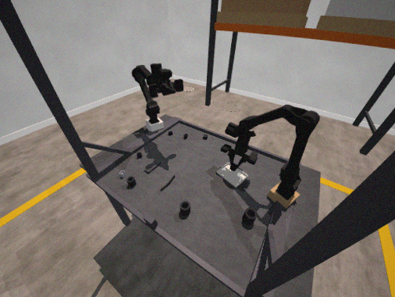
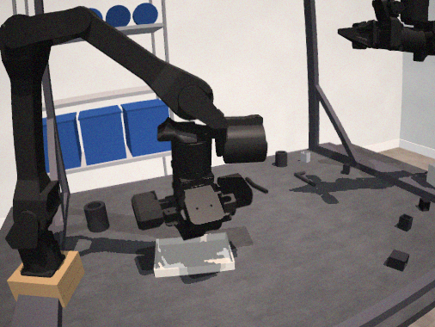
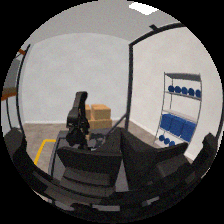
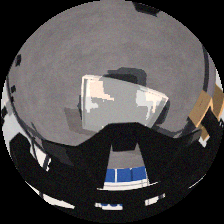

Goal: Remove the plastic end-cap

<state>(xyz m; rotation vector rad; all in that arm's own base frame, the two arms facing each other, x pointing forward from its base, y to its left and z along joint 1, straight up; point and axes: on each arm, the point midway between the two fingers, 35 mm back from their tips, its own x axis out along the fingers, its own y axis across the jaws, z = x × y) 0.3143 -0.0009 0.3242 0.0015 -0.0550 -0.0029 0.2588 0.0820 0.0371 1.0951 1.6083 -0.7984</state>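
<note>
The white metal parts tray is 80 mm below my right hand and 20 mm behind it. From my right hand the other things lie so: plastic end-cap 20 mm below, 20 mm behind.
</note>
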